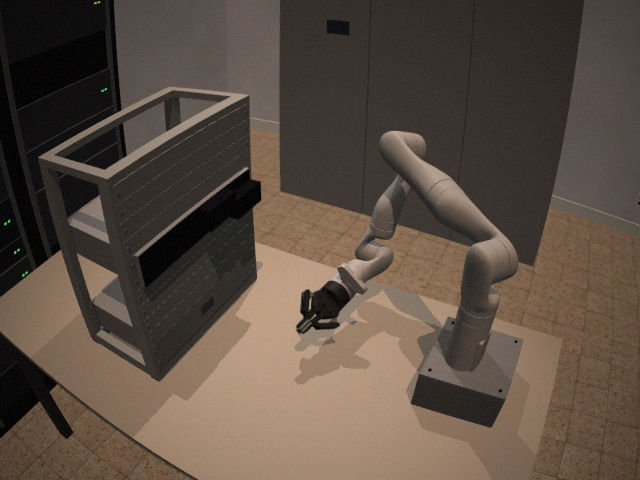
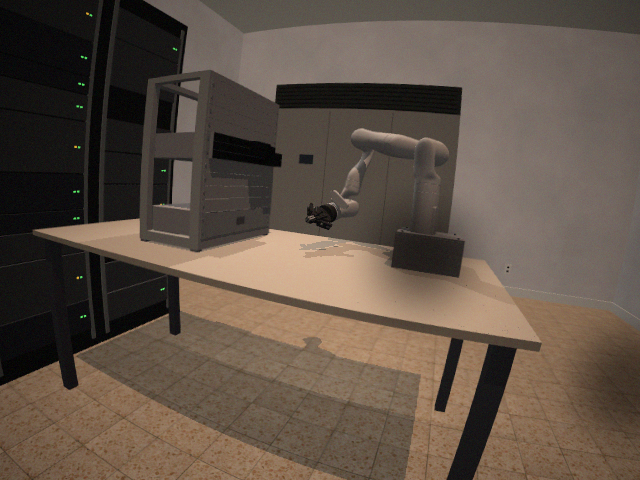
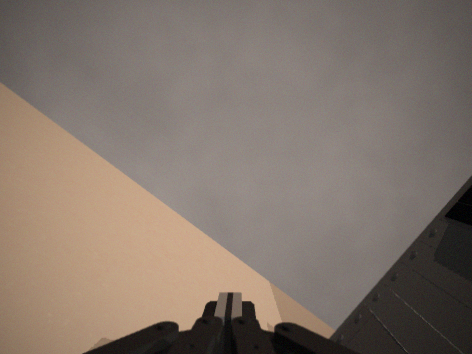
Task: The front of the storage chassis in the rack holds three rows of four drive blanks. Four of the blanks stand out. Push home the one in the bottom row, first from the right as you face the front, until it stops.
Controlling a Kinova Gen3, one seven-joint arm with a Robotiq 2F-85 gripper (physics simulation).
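Places are measured from the arm's base along level axes (x ahead, y left, z up), in millimetres.
Where they show: gripper, fingertip midpoint: [image 1: 298,331] [image 2: 307,220] [image 3: 230,309]; arm's base at its link origin: [image 1: 462,358] [image 2: 421,232].
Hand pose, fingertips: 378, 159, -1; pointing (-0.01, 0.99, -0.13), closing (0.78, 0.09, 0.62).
Observation:
Each offset is from my fingertips to the centre of the thing, as dx, dy, dz. "*": to the spot under its first point. Level surfaces: height alone.
The black storage chassis @[* +227, +193, +229] [image 1: 165,255] [image 2: 227,148] [image 3: 464,206] sits in the rack [image 1: 117,227] [image 2: 200,180]. Its front is very dark, and the seams between rows and blanks cannot be made out. A black block of one or more blanks @[+309, -98, +235] [image 1: 249,197] [image 2: 275,158] stands out at the far end, the right end as one faces the front. Another raised part @[* +235, +12, +277] [image 1: 217,202] shows nearer the middle. Whether the bottom right blank is part of the end block cannot be told. My gripper [image 1: 305,326] [image 2: 310,220] [image 3: 230,309] is shut and empty, low above the table, in front of the rack and apart from it.
The rack stands on the table @[dz -119] [image 1: 268,439] [image 2: 310,289]. Grey panels [image 1: 180,170] lie above and below the chassis. The arm's base block [image 1: 454,403] [image 2: 426,254] is at the table's other end. Tall cabinets [image 1: 413,67] and dark server racks [image 2: 41,155] stand beyond the table.

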